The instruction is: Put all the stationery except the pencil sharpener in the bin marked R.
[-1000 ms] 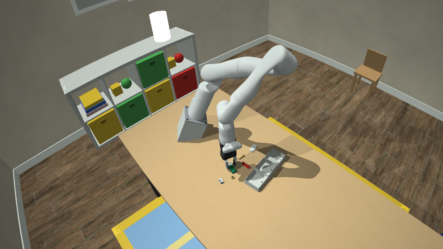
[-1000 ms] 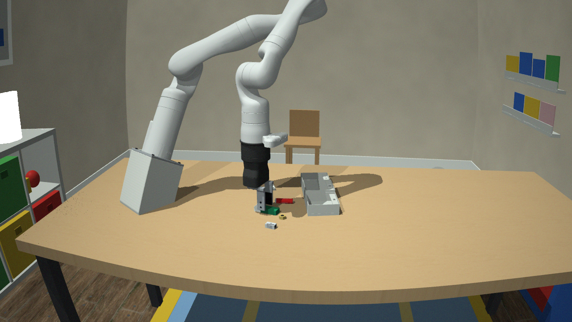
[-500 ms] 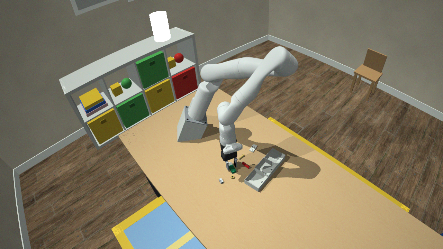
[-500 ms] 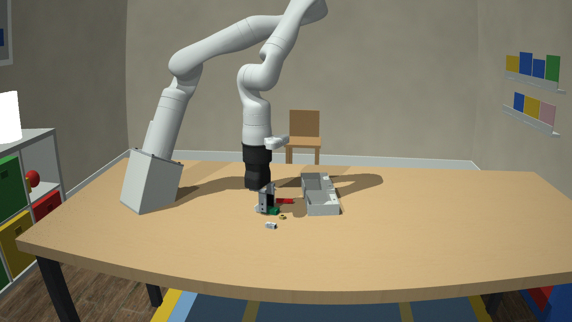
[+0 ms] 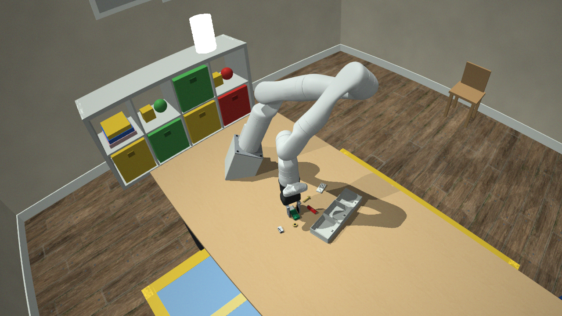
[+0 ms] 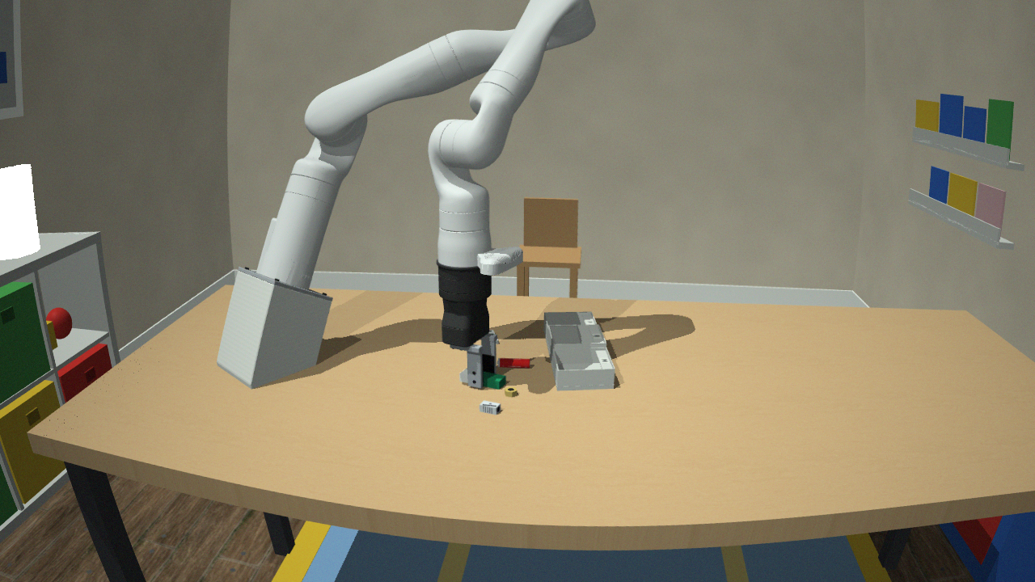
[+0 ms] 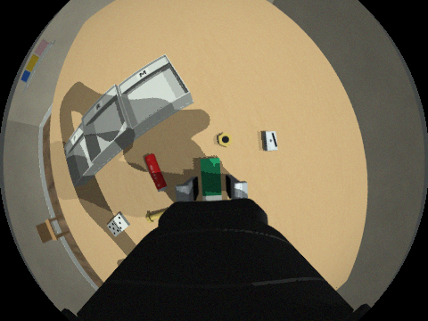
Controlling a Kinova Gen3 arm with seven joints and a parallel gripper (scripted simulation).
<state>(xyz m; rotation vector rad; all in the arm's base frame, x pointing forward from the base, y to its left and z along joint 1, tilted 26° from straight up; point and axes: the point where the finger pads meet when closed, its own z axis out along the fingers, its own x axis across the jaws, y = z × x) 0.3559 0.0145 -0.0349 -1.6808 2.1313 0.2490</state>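
The tray lies 120 mm ahead of my hand and 130 mm to the left of it. From my hand the other things lie so: green eraser (10 mm behind, 10 mm below); then brass nut (50 mm ahead, 30 mm to the right, 20 mm below); then red cylinder (30 mm ahead, 70 mm to the left, 10 mm below).
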